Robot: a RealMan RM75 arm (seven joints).
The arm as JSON. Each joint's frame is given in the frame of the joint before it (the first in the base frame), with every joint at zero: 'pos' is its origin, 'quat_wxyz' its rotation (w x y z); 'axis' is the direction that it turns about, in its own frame. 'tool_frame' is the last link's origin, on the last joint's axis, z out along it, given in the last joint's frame.
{
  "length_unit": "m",
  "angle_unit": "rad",
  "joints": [
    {
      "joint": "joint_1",
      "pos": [
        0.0,
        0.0,
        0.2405
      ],
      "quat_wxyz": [
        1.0,
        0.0,
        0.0,
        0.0
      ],
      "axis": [
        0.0,
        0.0,
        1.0
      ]
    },
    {
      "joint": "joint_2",
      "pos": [
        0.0,
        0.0,
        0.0
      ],
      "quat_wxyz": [
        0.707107,
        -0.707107,
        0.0,
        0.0
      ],
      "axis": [
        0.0,
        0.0,
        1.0
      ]
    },
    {
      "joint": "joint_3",
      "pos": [
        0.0,
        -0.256,
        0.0
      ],
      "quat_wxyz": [
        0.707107,
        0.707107,
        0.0,
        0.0
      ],
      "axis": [
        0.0,
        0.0,
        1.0
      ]
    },
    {
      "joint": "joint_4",
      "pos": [
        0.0,
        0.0,
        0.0
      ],
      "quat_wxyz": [
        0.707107,
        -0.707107,
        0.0,
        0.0
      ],
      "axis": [
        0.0,
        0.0,
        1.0
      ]
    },
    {
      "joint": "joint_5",
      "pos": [
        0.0,
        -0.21,
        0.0
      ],
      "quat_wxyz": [
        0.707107,
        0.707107,
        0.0,
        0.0
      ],
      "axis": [
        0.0,
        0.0,
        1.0
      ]
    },
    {
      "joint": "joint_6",
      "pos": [
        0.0,
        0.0,
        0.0
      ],
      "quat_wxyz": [
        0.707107,
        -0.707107,
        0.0,
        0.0
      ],
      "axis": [
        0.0,
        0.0,
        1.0
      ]
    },
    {
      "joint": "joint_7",
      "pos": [
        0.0,
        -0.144,
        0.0
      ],
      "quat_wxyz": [
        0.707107,
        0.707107,
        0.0,
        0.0
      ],
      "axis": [
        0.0,
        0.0,
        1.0
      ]
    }
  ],
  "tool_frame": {
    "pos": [
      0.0,
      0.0,
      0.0
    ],
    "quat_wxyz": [
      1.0,
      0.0,
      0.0,
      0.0
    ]
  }
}
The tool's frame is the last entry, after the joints.
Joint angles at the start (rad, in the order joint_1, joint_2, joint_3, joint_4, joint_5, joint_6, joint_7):
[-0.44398 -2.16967 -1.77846 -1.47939 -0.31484 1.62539 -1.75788]
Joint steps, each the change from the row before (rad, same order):
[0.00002 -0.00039 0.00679 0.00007 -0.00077 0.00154 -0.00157]
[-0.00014 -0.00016 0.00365 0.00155 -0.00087 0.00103 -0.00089]
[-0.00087 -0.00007 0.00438 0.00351 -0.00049 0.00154 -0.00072]
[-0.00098 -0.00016 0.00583 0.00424 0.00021 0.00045 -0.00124]
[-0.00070 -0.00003 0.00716 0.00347 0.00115 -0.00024 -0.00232]
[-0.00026 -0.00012 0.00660 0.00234 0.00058 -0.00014 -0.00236]
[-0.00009 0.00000 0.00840 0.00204 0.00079 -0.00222 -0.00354]
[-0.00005 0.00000 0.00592 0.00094 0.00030 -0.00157 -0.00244]
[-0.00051 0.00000 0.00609 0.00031 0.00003 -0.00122 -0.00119]
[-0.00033 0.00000 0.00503 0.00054 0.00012 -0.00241 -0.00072]
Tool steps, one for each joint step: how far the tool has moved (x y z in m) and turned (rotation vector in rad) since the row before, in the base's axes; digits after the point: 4 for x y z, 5 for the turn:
[0.0008 -0.0006 -0.0013 -0.00580 0.00124 -0.00167]
[0.0002 -0.0005 -0.0009 -0.00423 0.00039 0.00028]
[0.0000 -0.0006 -0.0012 -0.00628 0.00133 0.00094]
[0.0000 -0.0005 -0.0015 -0.00648 0.00228 0.00045]
[0.0001 -0.0005 -0.0015 -0.00555 0.00347 -0.00009]
[0.0002 -0.0005 -0.0013 -0.00471 0.00259 -0.00022]
[0.0004 -0.0003 -0.0015 -0.00344 0.00301 -0.00159]
[0.0004 -0.0002 -0.0010 -0.00223 0.00184 -0.00159]
[0.0007 -0.0001 -0.0010 -0.00306 0.00183 -0.00347]
[0.0005 0.0001 -0.0008 -0.00172 0.00142 -0.00359]

